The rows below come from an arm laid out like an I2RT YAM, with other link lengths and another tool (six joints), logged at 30 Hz.
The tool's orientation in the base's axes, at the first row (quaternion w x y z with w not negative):
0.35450 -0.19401 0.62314 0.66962
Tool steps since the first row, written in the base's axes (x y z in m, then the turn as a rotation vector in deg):
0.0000 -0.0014 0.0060 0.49 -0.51 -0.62
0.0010 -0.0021 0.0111 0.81 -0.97 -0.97
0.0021 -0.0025 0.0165 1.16 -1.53 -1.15
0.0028 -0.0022 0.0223 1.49 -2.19 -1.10
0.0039 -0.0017 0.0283 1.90 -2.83 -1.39
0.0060 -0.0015 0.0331 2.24 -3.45 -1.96
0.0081 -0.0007 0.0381 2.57 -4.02 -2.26
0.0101 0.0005 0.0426 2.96 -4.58 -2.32
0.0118 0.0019 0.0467 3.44 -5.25 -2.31
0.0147 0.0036 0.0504 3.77 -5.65 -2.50
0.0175 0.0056 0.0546 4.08 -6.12 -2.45
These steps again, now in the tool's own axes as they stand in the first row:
-0.0045 0.0041 -0.0005 -0.01 -0.80 -0.50
-0.0090 0.0070 -0.0002 -0.09 -1.28 -0.94
-0.0136 0.0099 0.0004 -0.33 -1.68 -1.45
-0.0180 0.0135 0.0017 -0.74 -1.90 -2.02
-0.0229 0.0169 0.0032 -0.96 -2.41 -2.61
-0.0276 0.0187 0.0045 -0.94 -3.07 -3.24
-0.0323 0.0207 0.0064 -1.08 -3.53 -3.77
-0.0366 0.0225 0.0086 -1.43 -3.87 -4.26
-0.0403 0.0241 0.0109 -1.92 -4.22 -4.82
-0.0444 0.0247 0.0136 -2.10 -4.60 -5.18
-0.0488 0.0257 0.0167 -2.45 -4.80 -5.57

